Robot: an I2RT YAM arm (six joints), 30 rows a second.
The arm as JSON. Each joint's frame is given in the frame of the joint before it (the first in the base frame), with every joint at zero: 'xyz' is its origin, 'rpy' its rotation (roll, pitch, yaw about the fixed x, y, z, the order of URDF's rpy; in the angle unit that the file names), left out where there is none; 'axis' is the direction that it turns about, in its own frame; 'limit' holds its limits. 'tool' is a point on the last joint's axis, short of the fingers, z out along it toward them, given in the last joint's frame.
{
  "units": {
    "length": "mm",
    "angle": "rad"
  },
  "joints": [
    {
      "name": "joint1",
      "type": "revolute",
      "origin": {
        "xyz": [
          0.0,
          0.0,
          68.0
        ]
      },
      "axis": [
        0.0,
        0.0,
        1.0
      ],
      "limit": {
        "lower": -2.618,
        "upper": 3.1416
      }
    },
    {
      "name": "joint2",
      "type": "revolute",
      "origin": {
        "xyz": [
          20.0,
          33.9,
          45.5
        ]
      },
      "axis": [
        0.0,
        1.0,
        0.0
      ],
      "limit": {
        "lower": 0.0,
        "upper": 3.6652
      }
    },
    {
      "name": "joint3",
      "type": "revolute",
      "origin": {
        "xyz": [
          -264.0,
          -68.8,
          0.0
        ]
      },
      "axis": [
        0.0,
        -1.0,
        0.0
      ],
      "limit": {
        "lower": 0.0,
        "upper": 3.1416
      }
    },
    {
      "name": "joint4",
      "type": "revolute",
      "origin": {
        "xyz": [
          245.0,
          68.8,
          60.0
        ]
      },
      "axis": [
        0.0,
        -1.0,
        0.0
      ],
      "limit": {
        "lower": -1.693,
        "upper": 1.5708
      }
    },
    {
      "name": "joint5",
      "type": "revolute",
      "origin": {
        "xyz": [
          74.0,
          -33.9,
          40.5
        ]
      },
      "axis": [
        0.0,
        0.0,
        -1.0
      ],
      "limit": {
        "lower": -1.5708,
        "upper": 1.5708
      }
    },
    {
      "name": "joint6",
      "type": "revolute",
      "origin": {
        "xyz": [
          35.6,
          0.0,
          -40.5
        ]
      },
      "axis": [
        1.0,
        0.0,
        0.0
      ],
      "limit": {
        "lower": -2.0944,
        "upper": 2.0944
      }
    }
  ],
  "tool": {
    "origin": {
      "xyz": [
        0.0,
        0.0,
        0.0
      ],
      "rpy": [
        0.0,
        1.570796,
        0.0
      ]
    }
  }
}
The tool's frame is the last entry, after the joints.
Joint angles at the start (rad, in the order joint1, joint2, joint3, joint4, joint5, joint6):
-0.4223, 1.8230, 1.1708, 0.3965, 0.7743, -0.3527
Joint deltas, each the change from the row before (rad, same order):
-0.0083, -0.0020, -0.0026, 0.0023, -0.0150, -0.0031
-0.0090, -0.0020, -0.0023, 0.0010, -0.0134, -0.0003
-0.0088, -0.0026, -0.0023, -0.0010, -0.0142, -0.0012
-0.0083, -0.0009, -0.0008, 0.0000, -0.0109, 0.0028
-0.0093, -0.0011, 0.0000, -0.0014, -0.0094, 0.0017
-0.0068, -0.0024, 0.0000, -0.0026, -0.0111, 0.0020
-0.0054, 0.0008, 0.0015, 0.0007, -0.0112, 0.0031
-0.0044, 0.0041, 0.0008, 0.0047, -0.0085, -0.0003
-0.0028, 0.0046, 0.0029, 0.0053, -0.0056, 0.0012
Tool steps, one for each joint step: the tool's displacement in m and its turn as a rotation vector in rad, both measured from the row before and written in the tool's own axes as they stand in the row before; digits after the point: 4 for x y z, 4 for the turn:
0.0009, -0.0023, 0.0018, -0.0066, -0.0022, -0.0004
0.0010, -0.0026, 0.0020, -0.0048, -0.0007, 0.0018
0.0010, -0.0026, 0.0018, -0.0060, -0.0001, 0.0000
0.0009, -0.0023, 0.0020, -0.0031, 0.0002, 0.0044
0.0008, -0.0027, 0.0022, -0.0010, 0.0015, 0.0033
0.0003, -0.0022, 0.0013, -0.0047, -0.0004, 0.0032
0.0002, -0.0013, 0.0015, -0.0055, -0.0022, 0.0050
0.0008, -0.0003, 0.0018, -0.0039, -0.0018, 0.0014
0.0001, 0.0000, 0.0016, -0.0019, -0.0032, 0.0040

